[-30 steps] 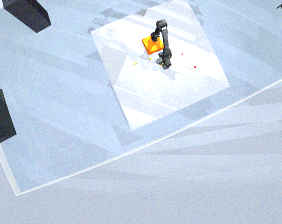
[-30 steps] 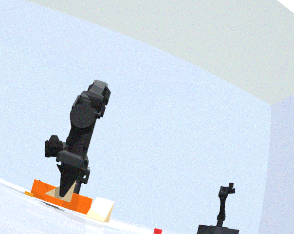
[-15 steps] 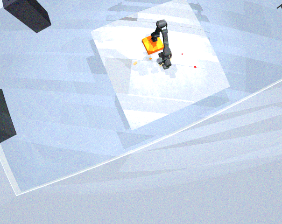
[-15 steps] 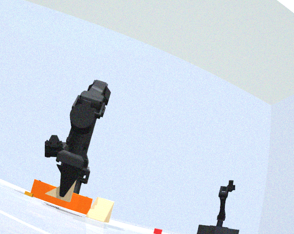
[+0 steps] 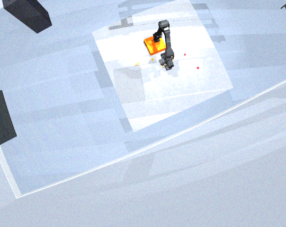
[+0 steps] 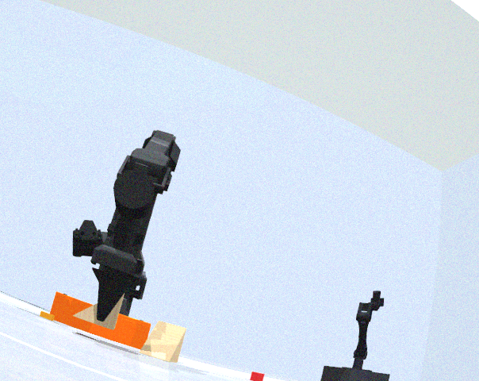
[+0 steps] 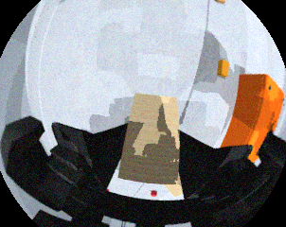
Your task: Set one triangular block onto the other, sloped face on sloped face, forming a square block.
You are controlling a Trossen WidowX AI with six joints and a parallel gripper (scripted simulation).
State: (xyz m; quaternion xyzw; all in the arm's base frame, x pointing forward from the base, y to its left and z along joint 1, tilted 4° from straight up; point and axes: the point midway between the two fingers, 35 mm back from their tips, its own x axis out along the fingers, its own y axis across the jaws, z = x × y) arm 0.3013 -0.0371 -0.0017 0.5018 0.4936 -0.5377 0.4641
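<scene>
Now: the boxy block 10 mm to the left of my gripper tip and 10 mm above it.
</scene>
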